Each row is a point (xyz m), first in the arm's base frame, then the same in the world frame.
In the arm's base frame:
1: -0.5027 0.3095 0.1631
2: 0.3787 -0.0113 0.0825
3: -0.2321 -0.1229 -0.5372
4: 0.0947 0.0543 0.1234
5: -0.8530 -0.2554 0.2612
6: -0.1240 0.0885 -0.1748
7: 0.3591 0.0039 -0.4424
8: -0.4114 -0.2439 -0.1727
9: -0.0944 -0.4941 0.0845
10: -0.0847 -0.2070 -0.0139
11: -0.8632 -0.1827 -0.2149
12: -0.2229 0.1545 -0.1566
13: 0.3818 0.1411 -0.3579
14: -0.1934 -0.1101 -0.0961
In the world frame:
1: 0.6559 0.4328 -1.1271
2: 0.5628 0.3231 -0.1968
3: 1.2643 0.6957 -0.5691
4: 0.6095 0.3226 -0.4874
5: 1.1254 -0.0230 -1.2795
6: 0.8563 0.5621 -0.6276
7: 0.8784 0.7309 -0.0954
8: 1.1995 0.3327 -0.7782
9: 1.0847 -0.0117 -0.4660
10: 0.9444 0.2498 -0.5304
11: 1.3683 0.3854 -1.2005
12: 0.8408 0.5869 -0.7442
13: 0.7243 0.7567 -0.1409
14: 0.9726 0.3705 -0.6426

